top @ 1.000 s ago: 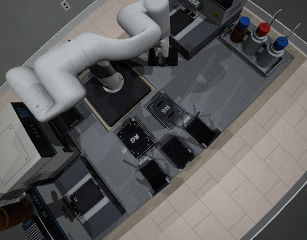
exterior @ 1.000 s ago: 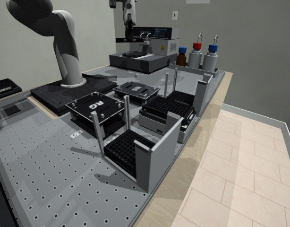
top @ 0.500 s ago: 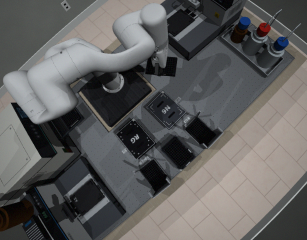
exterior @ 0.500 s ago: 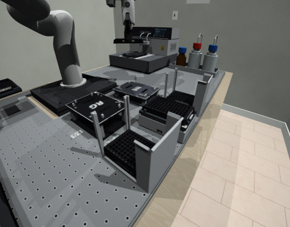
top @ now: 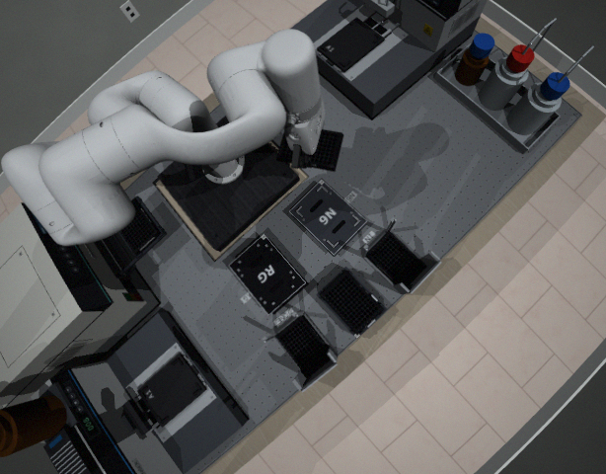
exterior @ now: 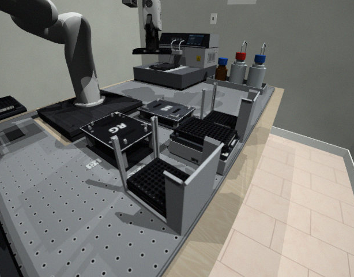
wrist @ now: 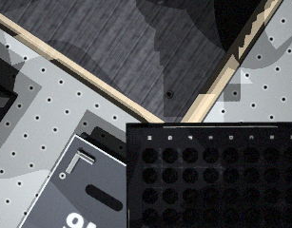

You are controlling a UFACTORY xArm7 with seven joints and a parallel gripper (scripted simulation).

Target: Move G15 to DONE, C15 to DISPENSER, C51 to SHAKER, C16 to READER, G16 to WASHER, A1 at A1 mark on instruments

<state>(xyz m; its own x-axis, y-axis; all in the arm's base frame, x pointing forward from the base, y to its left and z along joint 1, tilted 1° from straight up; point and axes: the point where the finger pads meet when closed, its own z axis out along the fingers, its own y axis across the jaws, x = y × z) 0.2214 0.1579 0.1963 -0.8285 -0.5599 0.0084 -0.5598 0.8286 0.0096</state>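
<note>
My hand is 11 cm short of the RG nest, 26 cm to the left of it and 17 cm above it. Round my hand: RG deck label 11 cm ahead, 35 cm to the right, 22 cm below; N6 nest 10 cm ahead, 5 cm to the right, 19 cm below.
</note>
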